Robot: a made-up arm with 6 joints. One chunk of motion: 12 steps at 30 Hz.
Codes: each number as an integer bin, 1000 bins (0 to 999) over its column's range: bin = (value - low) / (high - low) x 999, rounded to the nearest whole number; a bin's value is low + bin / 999 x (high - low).
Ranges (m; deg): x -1.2..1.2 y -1.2..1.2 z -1.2..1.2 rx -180..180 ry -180..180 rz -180..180
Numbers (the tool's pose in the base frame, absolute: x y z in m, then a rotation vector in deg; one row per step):
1: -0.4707 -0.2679 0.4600 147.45 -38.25 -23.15
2: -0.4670 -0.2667 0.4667 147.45 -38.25 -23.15
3: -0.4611 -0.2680 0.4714 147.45 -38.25 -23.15
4: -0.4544 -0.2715 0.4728 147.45 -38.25 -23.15
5: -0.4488 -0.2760 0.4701 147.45 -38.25 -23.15
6: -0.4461 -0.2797 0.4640 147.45 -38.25 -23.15
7: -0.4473 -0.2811 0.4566 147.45 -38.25 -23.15
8: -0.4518 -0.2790 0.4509 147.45 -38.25 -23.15
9: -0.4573 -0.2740 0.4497 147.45 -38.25 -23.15
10: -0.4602 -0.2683 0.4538 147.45 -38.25 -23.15
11: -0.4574 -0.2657 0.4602 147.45 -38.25 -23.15
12: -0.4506 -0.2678 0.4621 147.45 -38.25 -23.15
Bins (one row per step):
1: 304 388 691 909 393 435
2: 305 388 694 909 393 435
3: 308 388 696 909 393 435
4: 310 386 696 909 393 435
5: 313 385 695 909 393 435
6: 314 383 693 909 393 435
7: 313 382 690 909 393 435
8: 311 383 687 909 393 435
9: 309 385 687 909 393 435
10: 308 388 688 909 393 435
11: 309 389 691 909 393 435
12: 312 388 692 909 393 435

